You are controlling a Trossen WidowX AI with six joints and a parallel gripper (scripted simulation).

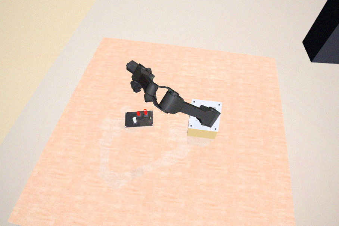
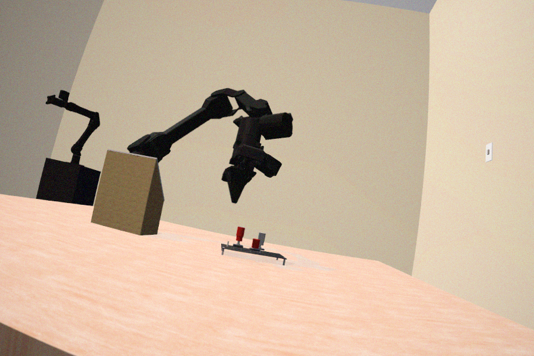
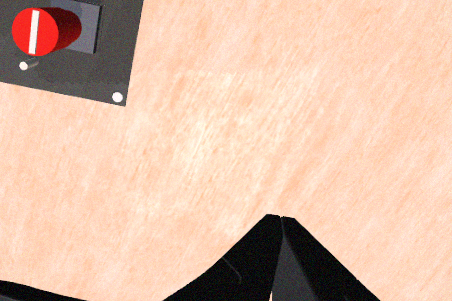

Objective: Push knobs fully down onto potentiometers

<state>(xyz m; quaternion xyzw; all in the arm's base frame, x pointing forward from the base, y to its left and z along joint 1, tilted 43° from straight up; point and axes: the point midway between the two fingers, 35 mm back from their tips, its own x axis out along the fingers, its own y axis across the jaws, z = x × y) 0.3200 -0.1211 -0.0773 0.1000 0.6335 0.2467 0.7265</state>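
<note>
Right now my gripper tip is 2 cm short of the red knob, 10 cm to the right of it and 7 cm above it.
</note>
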